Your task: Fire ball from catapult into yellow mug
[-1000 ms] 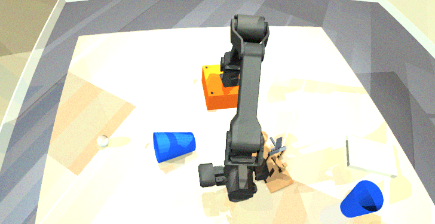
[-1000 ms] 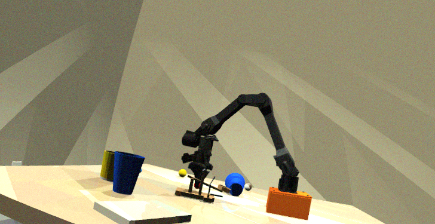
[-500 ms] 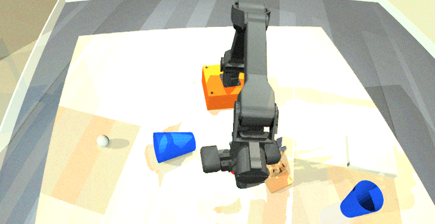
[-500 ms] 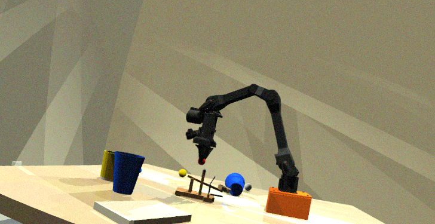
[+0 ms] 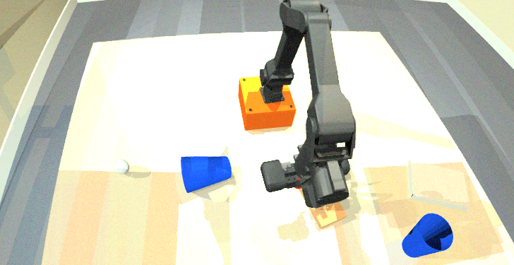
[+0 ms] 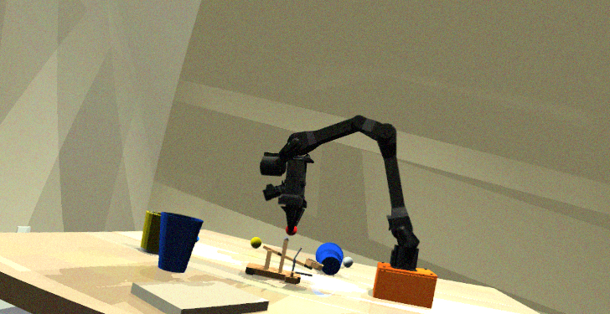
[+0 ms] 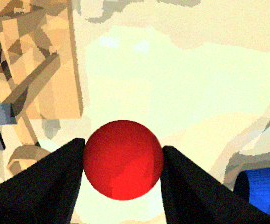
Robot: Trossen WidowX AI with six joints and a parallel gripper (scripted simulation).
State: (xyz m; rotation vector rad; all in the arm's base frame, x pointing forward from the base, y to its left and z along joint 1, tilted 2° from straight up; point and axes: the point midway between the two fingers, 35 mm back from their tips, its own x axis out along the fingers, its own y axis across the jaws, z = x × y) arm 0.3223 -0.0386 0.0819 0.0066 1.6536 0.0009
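The wooden catapult lies 2 cm behind my gripper tip, 10 cm to the left of it and 7 cm below it. Round my gripper tip: red ball: 1 cm above; yellow mug: 32 cm ahead, 14 cm to the left, 9 cm below; yellow ball: 17 cm ahead, 43 cm to the right, 10 cm below.
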